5 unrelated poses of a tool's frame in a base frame.
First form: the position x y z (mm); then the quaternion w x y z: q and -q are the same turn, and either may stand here.
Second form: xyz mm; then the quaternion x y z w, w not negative. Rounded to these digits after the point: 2 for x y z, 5 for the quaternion.
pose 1, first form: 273.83, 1.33, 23.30, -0.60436, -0.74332, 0.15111, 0.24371
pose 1, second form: 273.83, 1.33, 23.30, 0.74332, -0.15111, -0.24371, 0.60436
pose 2, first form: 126.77, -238.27, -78.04, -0.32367, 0.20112, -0.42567, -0.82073
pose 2, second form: 126.77, -238.27, -78.04, -0.20112, 0.42567, 0.82073, 0.32367
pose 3, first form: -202.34, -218.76, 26.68, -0.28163, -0.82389, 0.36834, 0.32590
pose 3, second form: -202.34, -218.76, 26.68, 0.82389, -0.36834, -0.32590, 0.28163
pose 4, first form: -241.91, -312.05, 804.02, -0.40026, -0.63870, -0.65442, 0.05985
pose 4, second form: -241.91, -312.05, 804.02, 0.63870, 0.65442, -0.05985, 0.40026
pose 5, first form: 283.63, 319.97, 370.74, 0.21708, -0.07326, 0.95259, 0.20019
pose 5, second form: 283.63, 319.97, 370.74, -0.07326, 0.95259, 0.20019, 0.21708
